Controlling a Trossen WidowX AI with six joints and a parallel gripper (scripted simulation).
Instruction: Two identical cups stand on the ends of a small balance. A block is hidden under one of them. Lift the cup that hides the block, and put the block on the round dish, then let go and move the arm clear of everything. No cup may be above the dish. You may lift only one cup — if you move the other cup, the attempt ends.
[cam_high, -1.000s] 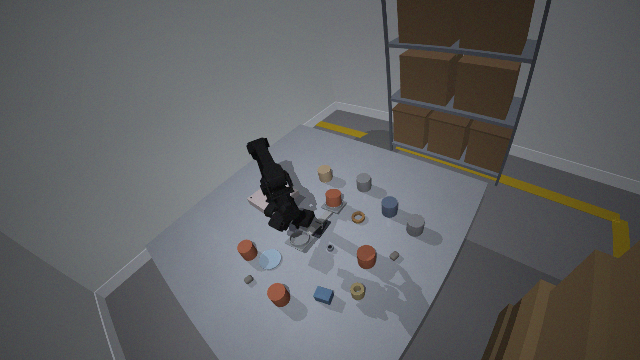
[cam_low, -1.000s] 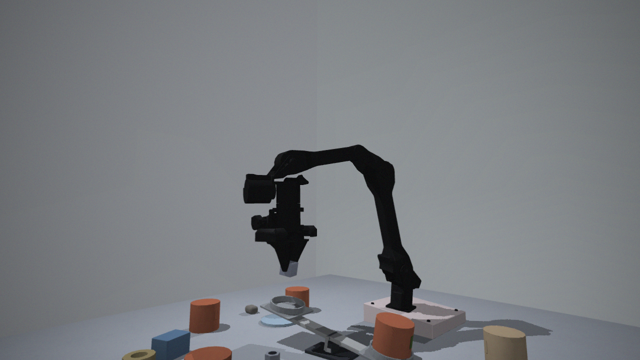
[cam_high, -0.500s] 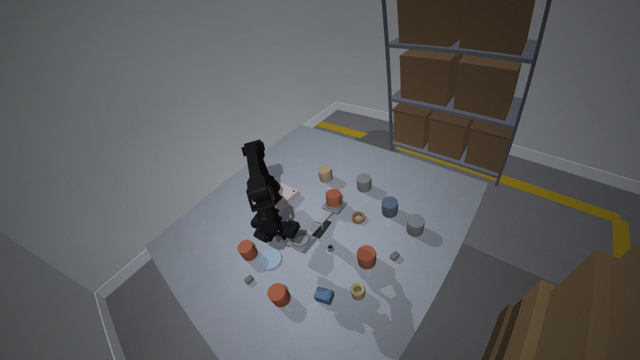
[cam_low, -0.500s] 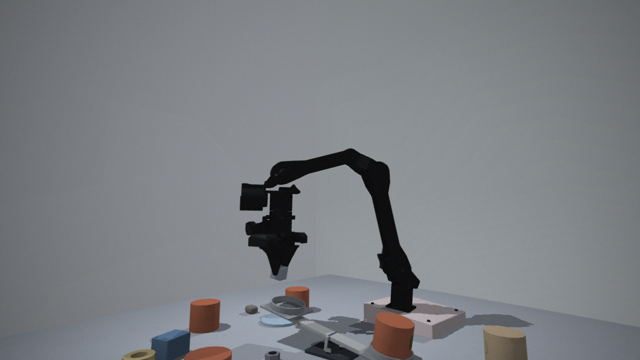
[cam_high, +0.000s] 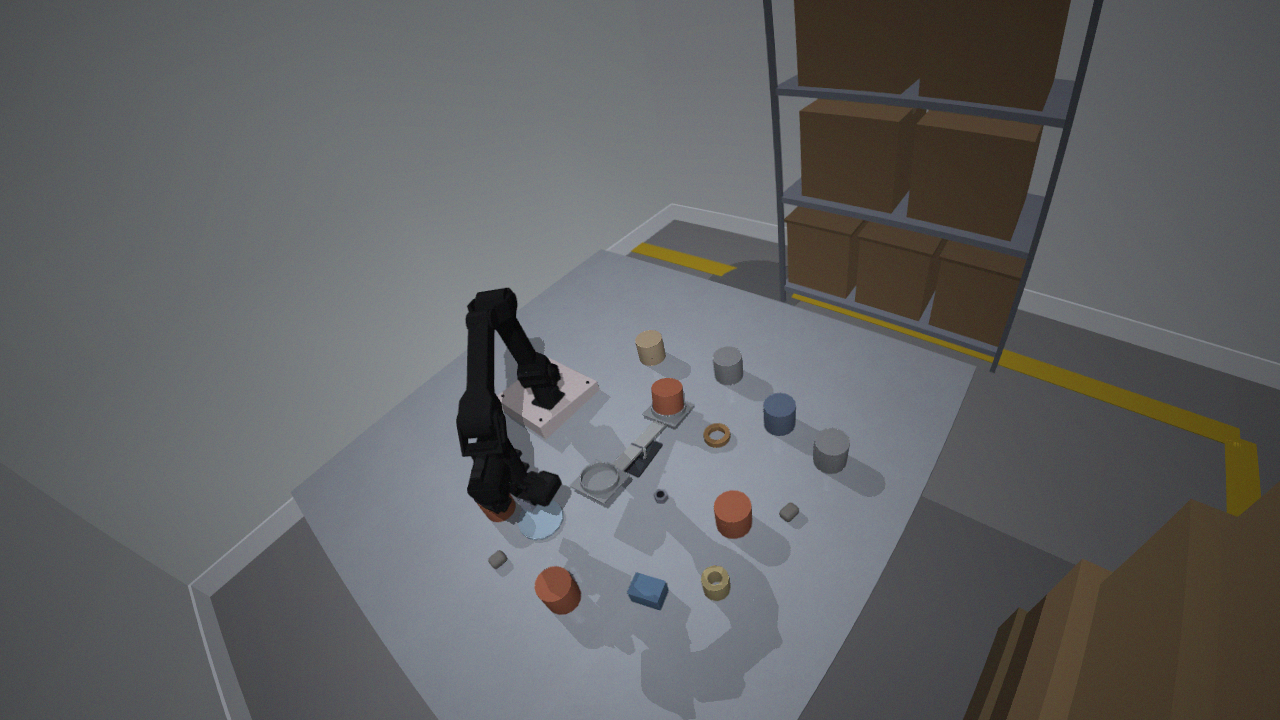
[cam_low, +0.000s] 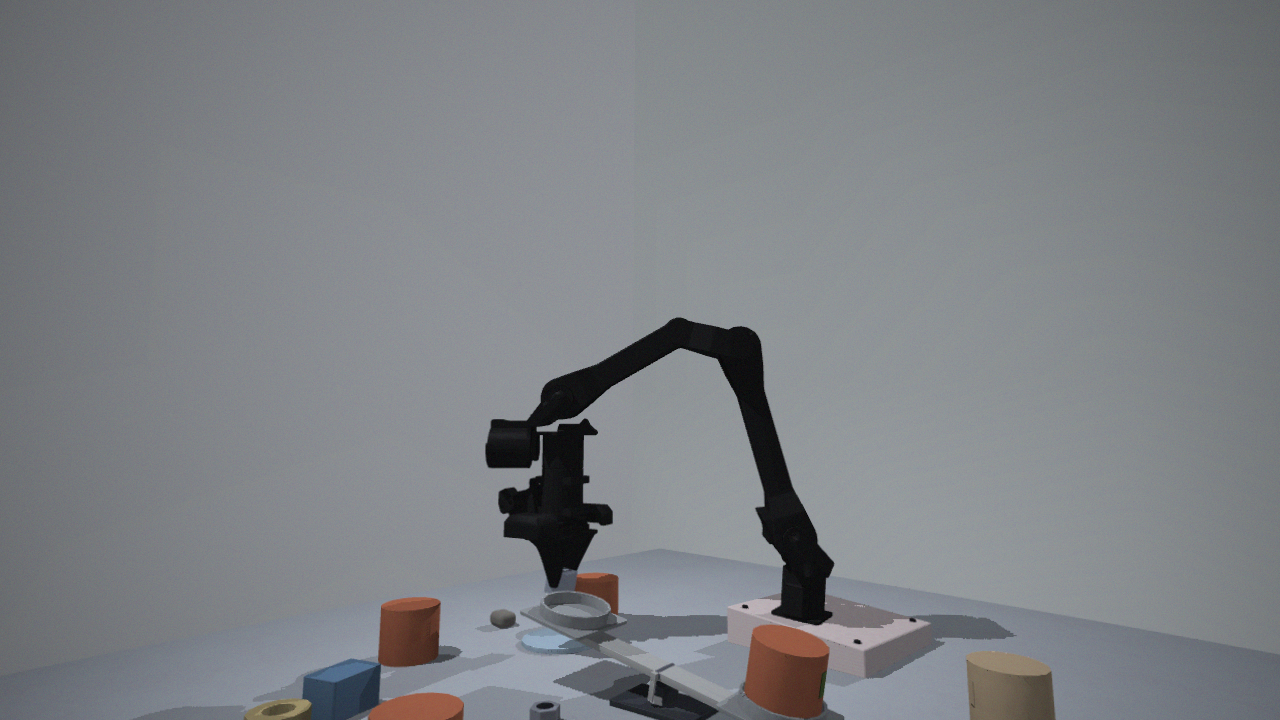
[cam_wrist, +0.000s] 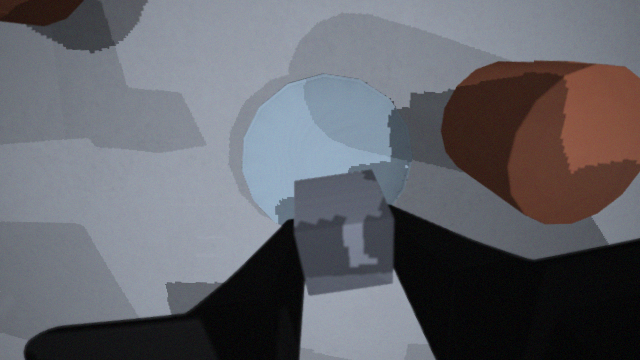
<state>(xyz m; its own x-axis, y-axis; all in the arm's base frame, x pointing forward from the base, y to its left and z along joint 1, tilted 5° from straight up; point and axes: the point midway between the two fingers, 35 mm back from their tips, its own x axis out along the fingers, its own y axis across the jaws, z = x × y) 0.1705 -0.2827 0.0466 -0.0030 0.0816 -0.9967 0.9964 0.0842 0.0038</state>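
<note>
Now: gripper tip 70 mm above the pale blue round dish. Round my gripper tip: small balance: 230 mm to the left, 120 mm ahead, 50 mm below; nut: 220 mm ahead, 150 mm to the left, 70 mm below; grey block: right at my gripper tip.
</note>
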